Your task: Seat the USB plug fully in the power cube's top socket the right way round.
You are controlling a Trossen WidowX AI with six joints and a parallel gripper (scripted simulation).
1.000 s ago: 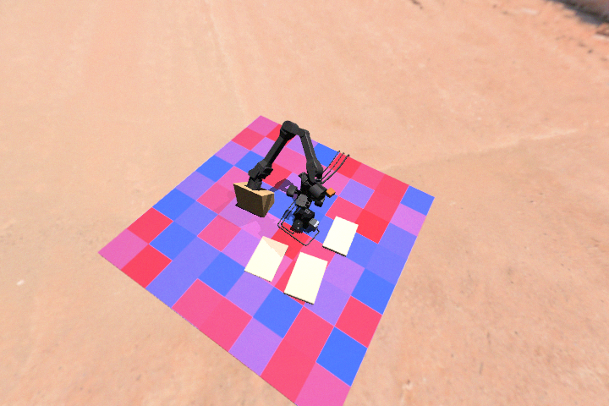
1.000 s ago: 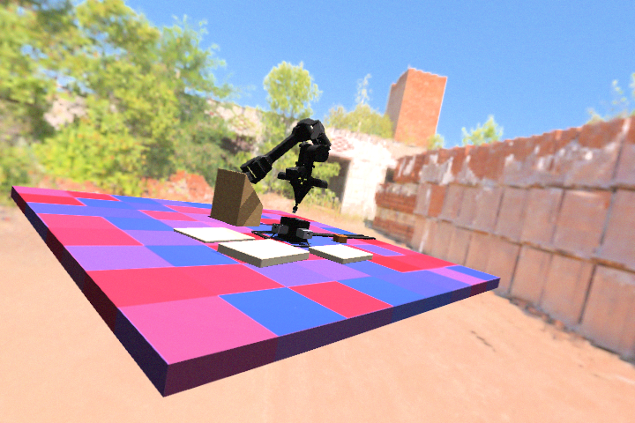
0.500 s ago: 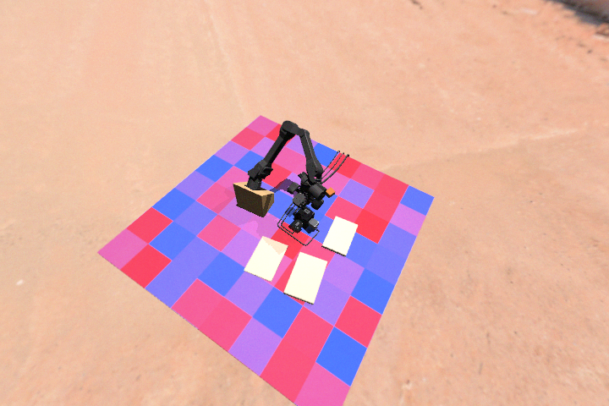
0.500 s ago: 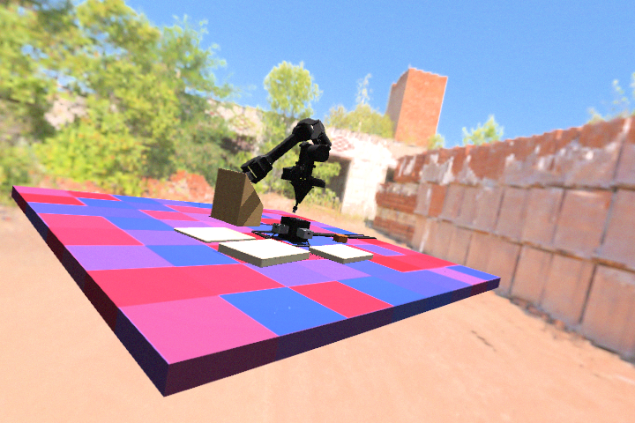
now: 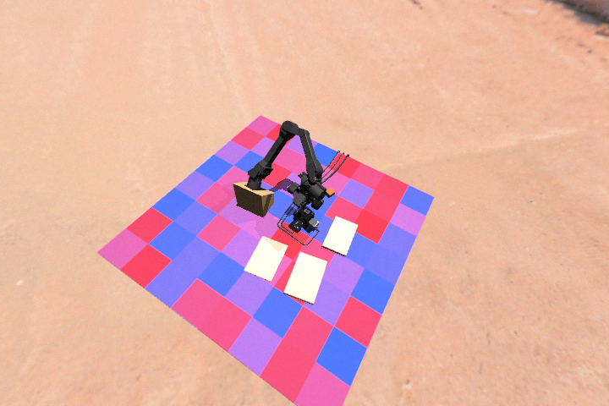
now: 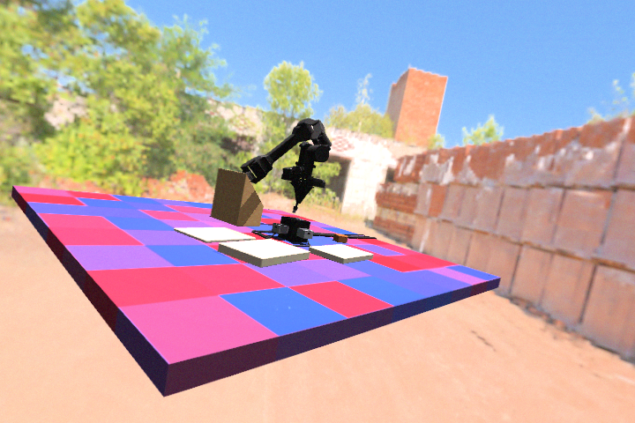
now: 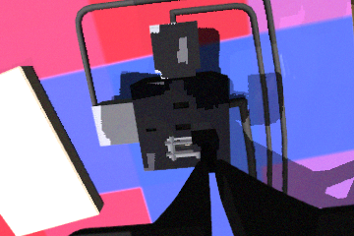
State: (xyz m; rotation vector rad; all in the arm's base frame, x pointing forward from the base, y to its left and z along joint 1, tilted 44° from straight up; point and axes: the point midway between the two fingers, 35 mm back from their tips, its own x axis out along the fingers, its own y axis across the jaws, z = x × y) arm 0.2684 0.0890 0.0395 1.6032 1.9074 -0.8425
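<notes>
Now: the silver USB socket 10 mm ahead of my gripper tip, 10 mm to the left of it and 60 mm below it. Round my gripper tip: dark USB plug 10 mm to the right, 10 mm below; small orange block 20 mm ahead, 240 mm to the left, 120 mm below.
</notes>
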